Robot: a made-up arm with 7 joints.
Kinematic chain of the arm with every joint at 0, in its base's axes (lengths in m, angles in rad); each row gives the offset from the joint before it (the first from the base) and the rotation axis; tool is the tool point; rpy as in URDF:
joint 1: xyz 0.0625 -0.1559 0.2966 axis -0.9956 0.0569 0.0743
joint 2: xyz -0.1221 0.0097 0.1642 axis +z
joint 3: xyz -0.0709 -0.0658 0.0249 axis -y
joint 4: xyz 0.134 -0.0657 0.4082 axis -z
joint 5: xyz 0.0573 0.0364 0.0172 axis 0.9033 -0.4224 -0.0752
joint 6: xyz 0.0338 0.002 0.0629 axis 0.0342 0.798 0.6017
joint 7: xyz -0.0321 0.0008 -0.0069 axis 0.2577 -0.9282 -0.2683
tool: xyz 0.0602 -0.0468 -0.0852 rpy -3.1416 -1.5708 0
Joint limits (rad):
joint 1: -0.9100..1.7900
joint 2: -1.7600..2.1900
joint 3: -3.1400..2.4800
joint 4: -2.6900..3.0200
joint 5: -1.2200..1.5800
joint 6: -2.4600..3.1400
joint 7: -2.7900..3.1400
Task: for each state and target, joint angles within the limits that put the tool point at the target. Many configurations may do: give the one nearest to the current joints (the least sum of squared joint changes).
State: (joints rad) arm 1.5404 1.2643 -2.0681 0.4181 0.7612 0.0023 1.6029
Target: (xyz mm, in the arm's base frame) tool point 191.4 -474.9 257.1
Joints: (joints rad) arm 1.5920 1.2797 -2.3753 0.3134 0.5519 0.0800 1.5981
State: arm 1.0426 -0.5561 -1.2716 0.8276 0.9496 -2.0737 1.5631
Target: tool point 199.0 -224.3 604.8
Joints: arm 0.9170 -0.5223 -1.4165 0.8200 0.9369 -2.0933 1.5778
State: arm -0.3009 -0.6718 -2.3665 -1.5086 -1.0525 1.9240 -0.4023
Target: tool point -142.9 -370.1 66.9
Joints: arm -0.1146 -1.5809 -2.1624 -1.5114 -0.9298 1.8099 -0.2034
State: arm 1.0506 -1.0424 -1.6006 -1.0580 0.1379 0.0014 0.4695
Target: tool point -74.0 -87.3 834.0
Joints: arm 1.0811 -1.6200 -0.8210 -0.8306 0.1372 -0.2443 0.7882
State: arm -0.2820 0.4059 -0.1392 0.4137 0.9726 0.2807 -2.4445
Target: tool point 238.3 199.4 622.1
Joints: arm 0.6691 0.9979 -0.4687 0.3234 0.8561 0.2629 -2.4495
